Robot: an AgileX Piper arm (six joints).
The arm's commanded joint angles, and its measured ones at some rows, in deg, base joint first. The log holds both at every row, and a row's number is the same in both.
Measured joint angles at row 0:
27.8 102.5 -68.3 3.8 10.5 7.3
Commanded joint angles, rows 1 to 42:
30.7 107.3 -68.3 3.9 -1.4 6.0
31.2 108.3 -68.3 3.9 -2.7 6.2
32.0 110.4 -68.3 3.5 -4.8 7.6
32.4 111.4 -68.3 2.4 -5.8 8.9
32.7 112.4 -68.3 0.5 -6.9 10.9
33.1 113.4 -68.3 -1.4 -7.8 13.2
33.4 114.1 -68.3 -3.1 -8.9 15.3
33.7 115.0 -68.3 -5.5 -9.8 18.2
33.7 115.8 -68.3 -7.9 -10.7 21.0
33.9 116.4 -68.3 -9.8 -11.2 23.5
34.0 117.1 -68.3 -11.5 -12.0 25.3
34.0 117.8 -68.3 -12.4 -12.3 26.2
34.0 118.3 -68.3 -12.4 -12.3 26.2
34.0 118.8 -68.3 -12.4 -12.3 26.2
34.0 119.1 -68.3 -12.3 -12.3 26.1
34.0 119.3 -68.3 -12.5 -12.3 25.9
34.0 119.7 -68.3 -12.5 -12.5 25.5
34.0 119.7 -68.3 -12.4 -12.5 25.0
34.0 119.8 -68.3 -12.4 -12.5 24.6
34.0 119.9 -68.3 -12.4 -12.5 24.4
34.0 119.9 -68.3 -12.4 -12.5 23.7
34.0 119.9 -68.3 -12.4 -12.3 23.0
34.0 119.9 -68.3 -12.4 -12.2 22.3
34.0 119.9 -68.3 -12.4 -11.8 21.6
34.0 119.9 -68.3 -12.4 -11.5 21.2
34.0 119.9 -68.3 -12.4 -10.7 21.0
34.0 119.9 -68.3 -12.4 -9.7 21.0
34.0 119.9 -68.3 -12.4 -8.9 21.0
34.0 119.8 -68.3 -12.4 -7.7 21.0
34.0 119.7 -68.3 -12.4 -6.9 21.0
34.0 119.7 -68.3 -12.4 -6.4 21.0
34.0 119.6 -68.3 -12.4 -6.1 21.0
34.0 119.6 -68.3 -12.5 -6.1 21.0
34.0 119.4 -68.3 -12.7 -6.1 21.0
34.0 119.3 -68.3 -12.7 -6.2 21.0
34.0 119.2 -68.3 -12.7 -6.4 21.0
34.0 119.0 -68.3 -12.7 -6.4 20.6
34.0 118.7 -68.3 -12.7 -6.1 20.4
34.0 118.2 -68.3 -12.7 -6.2 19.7
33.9 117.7 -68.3 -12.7 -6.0 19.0
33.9 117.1 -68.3 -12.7 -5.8 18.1
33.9 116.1 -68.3 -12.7 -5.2 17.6
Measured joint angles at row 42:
33.9 119.2 -68.3 -12.1 -5.7 20.3
